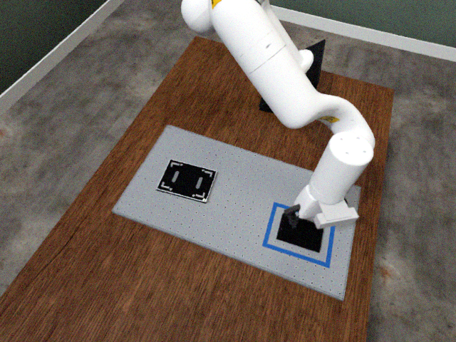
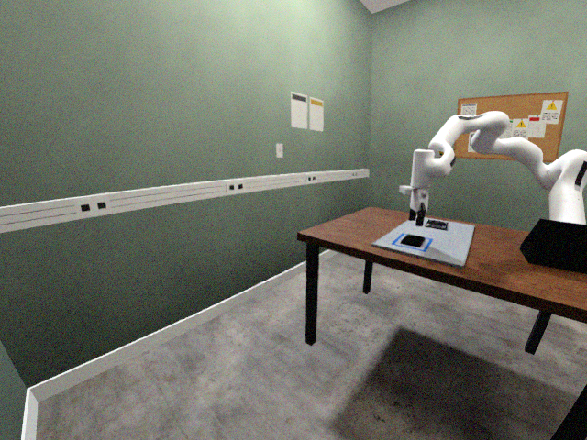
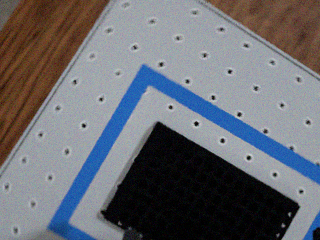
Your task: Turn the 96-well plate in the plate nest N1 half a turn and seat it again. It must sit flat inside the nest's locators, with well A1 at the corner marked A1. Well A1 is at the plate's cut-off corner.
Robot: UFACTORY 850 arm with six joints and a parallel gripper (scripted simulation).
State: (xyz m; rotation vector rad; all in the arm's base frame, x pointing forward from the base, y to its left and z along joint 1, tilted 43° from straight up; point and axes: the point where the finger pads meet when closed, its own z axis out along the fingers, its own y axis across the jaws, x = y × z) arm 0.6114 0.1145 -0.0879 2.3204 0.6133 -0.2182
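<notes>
Now: hand 9 cm above the black 96-well plate. From my hand the other things lie so: plate nest N1 (38 cm to the right, 9 cm below, 7 cm behind).
</notes>
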